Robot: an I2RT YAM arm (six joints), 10 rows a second.
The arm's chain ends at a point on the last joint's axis. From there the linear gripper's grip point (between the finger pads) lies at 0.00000 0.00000 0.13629 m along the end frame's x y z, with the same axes.
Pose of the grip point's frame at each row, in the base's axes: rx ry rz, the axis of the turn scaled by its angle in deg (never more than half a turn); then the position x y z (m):
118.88 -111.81 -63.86 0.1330 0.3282 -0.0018
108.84 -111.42 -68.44 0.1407 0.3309 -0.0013
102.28 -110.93 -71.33 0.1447 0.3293 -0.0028
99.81 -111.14 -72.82 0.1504 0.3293 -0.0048
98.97 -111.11 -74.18 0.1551 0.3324 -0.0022
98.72 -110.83 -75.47 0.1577 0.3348 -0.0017
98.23 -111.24 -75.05 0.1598 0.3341 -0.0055
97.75 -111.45 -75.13 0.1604 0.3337 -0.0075
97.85 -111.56 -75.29 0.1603 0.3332 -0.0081
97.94 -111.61 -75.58 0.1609 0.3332 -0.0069
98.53 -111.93 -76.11 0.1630 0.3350 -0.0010
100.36 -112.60 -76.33 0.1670 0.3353 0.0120
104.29 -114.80 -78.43 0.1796 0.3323 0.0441
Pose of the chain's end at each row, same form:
118.88 -111.81 -63.86 0.2075 0.2726 0.0979
108.84 -111.42 -68.44 0.2256 0.2746 0.0892
102.28 -110.93 -71.33 0.2357 0.2718 0.0808
99.81 -111.14 -72.82 0.2429 0.2701 0.0760
98.97 -111.11 -74.18 0.2481 0.2716 0.0767
98.72 -110.83 -75.47 0.2511 0.2726 0.0756
98.23 -111.24 -75.05 0.2530 0.2721 0.0722
97.75 -111.45 -75.13 0.2536 0.2714 0.0700
97.85 -111.56 -75.29 0.2533 0.2705 0.0693
97.94 -111.61 -75.58 0.2537 0.2700 0.0704
98.53 -111.93 -76.11 0.2549 0.2706 0.0764
100.36 -112.60 -76.33 0.2567 0.2694 0.0907
104.29 -114.80 -78.43 0.2629 0.2601 0.1242

